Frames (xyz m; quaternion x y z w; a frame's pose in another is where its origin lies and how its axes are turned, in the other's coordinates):
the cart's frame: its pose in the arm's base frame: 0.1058 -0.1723 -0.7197 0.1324 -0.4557 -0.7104 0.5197
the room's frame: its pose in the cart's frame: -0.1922 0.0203 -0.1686 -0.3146 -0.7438 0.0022 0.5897
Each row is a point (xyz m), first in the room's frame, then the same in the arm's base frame.
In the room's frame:
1: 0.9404 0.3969 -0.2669
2: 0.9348 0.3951 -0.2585
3: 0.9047 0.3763 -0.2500
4: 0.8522 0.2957 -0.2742
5: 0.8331 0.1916 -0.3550
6: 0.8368 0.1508 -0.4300
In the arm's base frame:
1: 0.0849 -0.0120 0.1758
2: 0.0920 -0.0088 0.1691
3: 0.0959 -0.0077 0.1329
4: 0.0453 0.0016 0.0480
5: -0.0716 0.0098 -0.0151
6: -0.1549 -0.0065 -0.0251

